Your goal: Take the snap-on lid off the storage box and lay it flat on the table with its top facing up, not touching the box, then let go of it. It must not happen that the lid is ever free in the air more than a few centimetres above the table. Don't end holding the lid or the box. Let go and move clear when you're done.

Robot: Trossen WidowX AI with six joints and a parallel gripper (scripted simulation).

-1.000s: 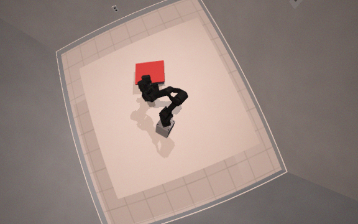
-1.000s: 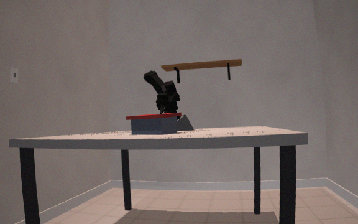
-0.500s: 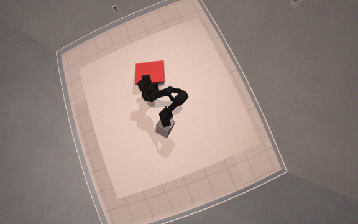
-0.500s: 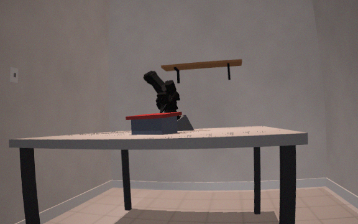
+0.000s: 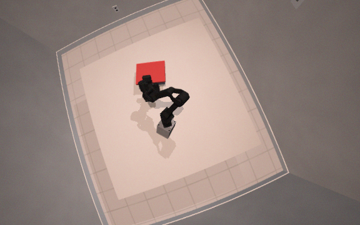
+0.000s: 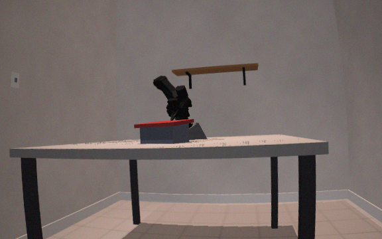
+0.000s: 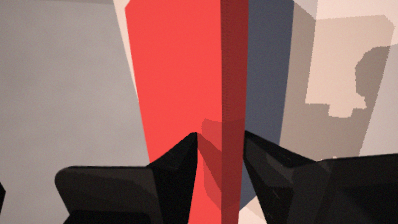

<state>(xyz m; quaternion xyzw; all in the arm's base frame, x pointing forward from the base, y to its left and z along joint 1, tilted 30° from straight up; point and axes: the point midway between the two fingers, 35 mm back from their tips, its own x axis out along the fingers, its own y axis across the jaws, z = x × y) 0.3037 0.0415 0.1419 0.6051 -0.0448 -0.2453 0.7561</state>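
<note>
Now: hand 10 cm short of the red lid, 4 cm to the left of it and 2 cm above it. Round my hand: storage box 9 cm ahead, 4 cm to the right, 8 cm below.
</note>
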